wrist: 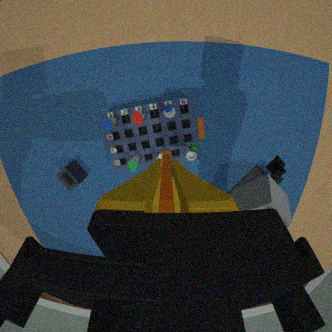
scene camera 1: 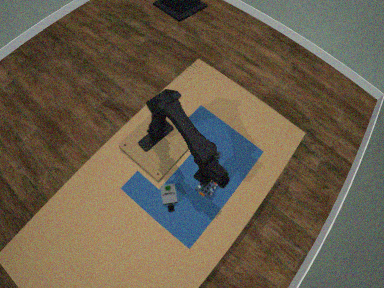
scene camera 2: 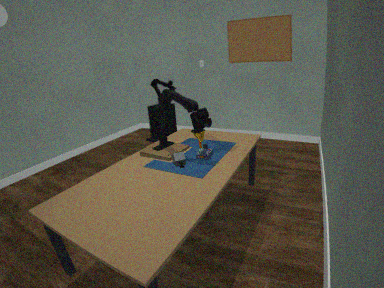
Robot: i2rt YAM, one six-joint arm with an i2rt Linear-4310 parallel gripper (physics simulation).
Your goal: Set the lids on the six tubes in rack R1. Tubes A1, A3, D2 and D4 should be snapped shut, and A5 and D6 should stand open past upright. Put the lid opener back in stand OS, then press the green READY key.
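Where they show: gripper, fingertip midpoint: point(wrist: 165, 164) point(scene camera 2: 201, 141); arm's base at its link origin: point(scene camera 1: 156, 135) point(scene camera 2: 163, 146).
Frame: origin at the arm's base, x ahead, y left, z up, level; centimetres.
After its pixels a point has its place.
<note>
Rack R1 point(wrist: 149, 132) @[y 2.0, x 37.5, z 0.3 cm] point(scene camera 1: 208, 188) @[y -0.5, x 38.9, z -0.5 cm] point(scene camera 2: 204, 153) @[y -0.3, x 38.3, z 0.2 cm] is a grey-blue grid on the blue mat point(wrist: 82, 82) @[y 12.8, x 44.3, z -2.7 cm]. In the wrist view a blue lid point(wrist: 107, 124) @[y 7.0, x 38.7, z 2.1 cm] sits at A1 and a red lid point(wrist: 137, 118) @[y 3.3, x 39.5, z 2.1 cm] at A3. A blue lid point(wrist: 168, 107) @[y -0.3, x 41.0, z 3.6 cm] stands back from an open white mouth at A5. A green lid point(wrist: 132, 164) @[y 3.9, x 33.6, z 2.1 cm] is at D2. A green lid point(wrist: 193, 147) @[y -3.6, x 36.6, z 3.1 cm] stands behind an open white mouth at D6. My gripper point(wrist: 165, 164) @[y -0.4, x 36.6, z 8.7 cm] point(scene camera 2: 200, 140) @[y -0.4, x 36.6, z 8.7 cm] is shut on the orange lid opener point(wrist: 166, 184) @[y -0.5, x 35.6, z 10.4 cm]. Its tip is at D4 and hides that tube.
The grey key box point(wrist: 260, 192) @[y -14.5, x 30.6, z 3.0 cm] point(scene camera 1: 168, 195) @[y -17.6, x 28.5, z 5.4 cm] point(scene camera 2: 178, 157) @[y -19.1, x 29.6, z 2.8 cm] with the green READY key point(scene camera 1: 168, 187) @[y -14.8, x 25.5, z 4.3 cm] stands beside the rack, with a small black block point(wrist: 276, 168) @[y -20.0, x 32.7, z -1.7 cm] point(scene camera 1: 171, 208) @[y -20.4, x 33.2, z -0.1 cm] next to it. A dark slotted block point(wrist: 72, 174) @[y 14.3, x 30.4, z 0.4 cm] lies on the mat on the rack's other side.
</note>
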